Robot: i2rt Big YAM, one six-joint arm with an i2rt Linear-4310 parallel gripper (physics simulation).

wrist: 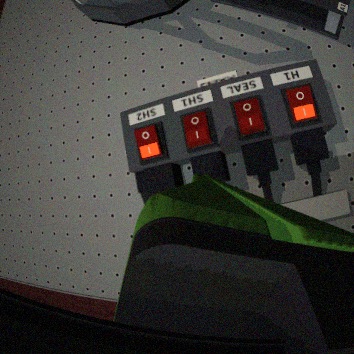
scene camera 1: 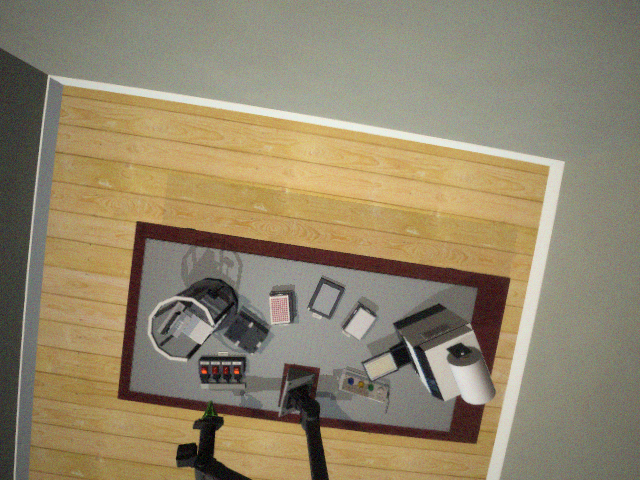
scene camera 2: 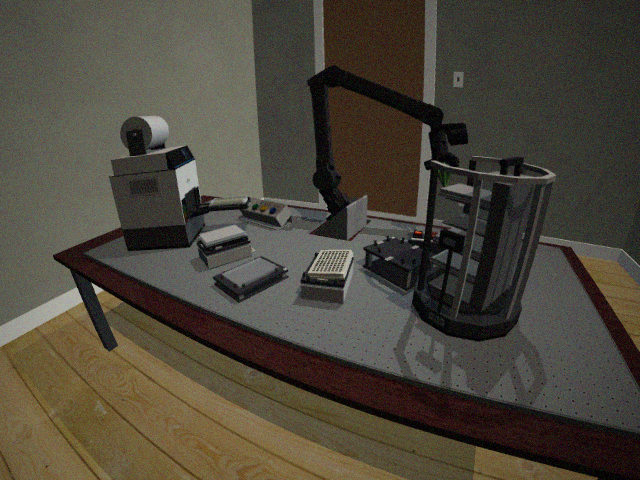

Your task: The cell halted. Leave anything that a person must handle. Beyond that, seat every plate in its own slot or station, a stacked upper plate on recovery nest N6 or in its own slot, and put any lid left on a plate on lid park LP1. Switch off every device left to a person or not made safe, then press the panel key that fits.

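Frame: origin at the arm's base, x ahead, y left, z up, level; centimetres.
Where they show: gripper, fingertip midpoint: (wrist: 196,187) (scene camera 1: 210,400); arm's base, link origin: (scene camera 1: 295,395) (scene camera 2: 343,210).
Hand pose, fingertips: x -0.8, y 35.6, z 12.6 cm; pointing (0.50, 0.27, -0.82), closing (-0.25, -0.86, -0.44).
Observation:
Things, the pixels of their top centre, and the offset from my fingertips. "spot": a spot on its surface instead.
- mains switch box, top centre: (wrist: 229,156) (scene camera 2: 441,230) (scene camera 1: 220,377) dx +2.7, dy +0.5, dz -13.4 cm
- SH2 switch, top centre: (wrist: 145,141) dx +4.7, dy +8.4, dz -13.4 cm
- H1 switch, top centre: (wrist: 301,101) dx +7.3, dy -6.3, dz -13.4 cm
- SH1 switch, top centre: (wrist: 194,127) dx +5.5, dy +3.5, dz -13.4 cm
- SEAL switch, top centre: (wrist: 248,113) dx +6.4, dy -1.4, dz -13.4 cm
- dotted plate, top centre: (scene camera 2: 331,259) (scene camera 1: 279,310) dx +40.1, dy -21.0, dz -10.9 cm
- white-topped plate, top centre: (scene camera 2: 221,233) (scene camera 1: 360,324) dx +40.2, dy -57.9, dz -10.5 cm
- pale plate, top centre: (scene camera 2: 228,198) (scene camera 1: 381,367) dx +24.4, dy -69.6, dz -5.0 cm
- button panel, top centre: (scene camera 2: 263,201) (scene camera 1: 364,393) dx +8.7, dy -66.5, dz -10.3 cm
- low dark device, top centre: (scene camera 2: 400,246) (scene camera 1: 244,336) dx +25.2, dy -7.8, dz -11.1 cm
- framed grey nest, surface spot: (scene camera 2: 250,275) (scene camera 1: 322,294) spot: dx +49.4, dy -39.1, dz -15.4 cm
- sealer, top centre: (scene camera 2: 146,115) (scene camera 1: 477,385) dx +38.5, dy -91.7, dz +26.9 cm
My gripper (scene camera 1: 209,405) (scene camera 2: 443,178) (wrist: 196,187) is shut and empty, at the front edge of the mains switch box (scene camera 1: 222,361) (wrist: 227,107). In the wrist view the SH2 switch (wrist: 148,142) and H1 switch (wrist: 301,103) are lit; the SH1 switch (wrist: 197,129) and SEAL switch (wrist: 249,116) are dark. A dotted plate (scene camera 1: 280,308) (scene camera 2: 331,261) and a white-topped plate (scene camera 1: 360,321) (scene camera 2: 222,235) sit on separate stands. A pale plate (scene camera 1: 379,365) lies on the sealer's tray. The button panel (scene camera 1: 363,388) (scene camera 2: 273,214) has blue, yellow and green buttons.
The round plate hotel (scene camera 1: 151,330) (scene camera 2: 467,328) stands left in scene camera 1, beside a low dark device (scene camera 1: 247,331) (scene camera 2: 390,250). A framed grey nest (scene camera 1: 326,298) (scene camera 2: 250,275) lies at the back. The sealer (scene camera 1: 439,346) (scene camera 2: 149,206) with its white roll stands right.

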